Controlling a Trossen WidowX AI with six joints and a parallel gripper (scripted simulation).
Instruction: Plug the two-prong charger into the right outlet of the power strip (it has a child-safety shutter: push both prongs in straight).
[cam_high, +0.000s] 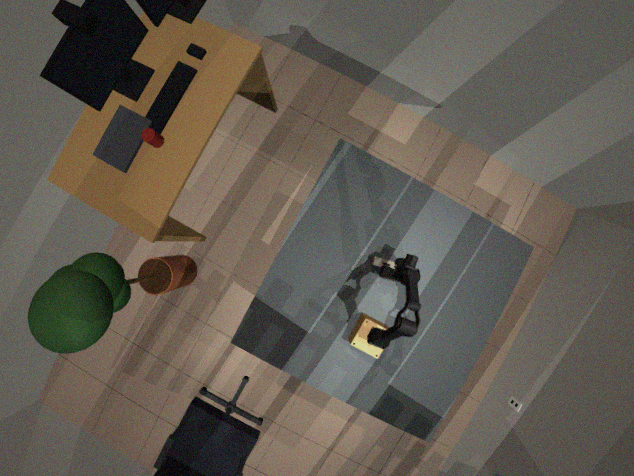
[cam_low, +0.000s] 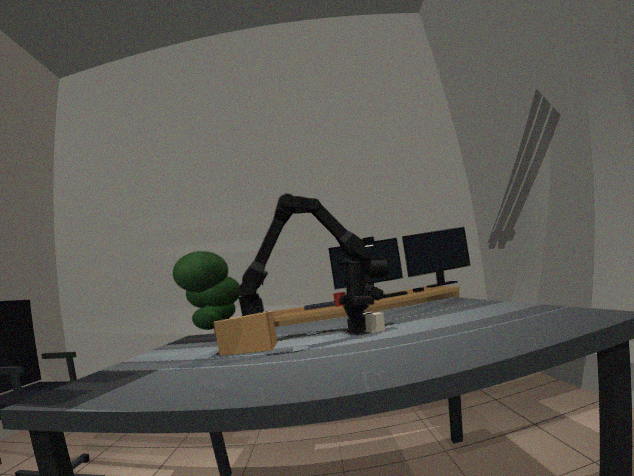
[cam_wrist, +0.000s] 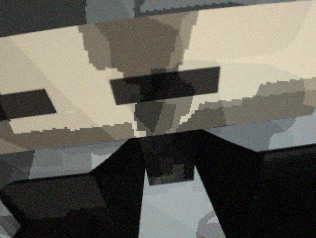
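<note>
Right now my gripper tip is 20 mm short of the two-prong charger and 10 mm below it.
</note>
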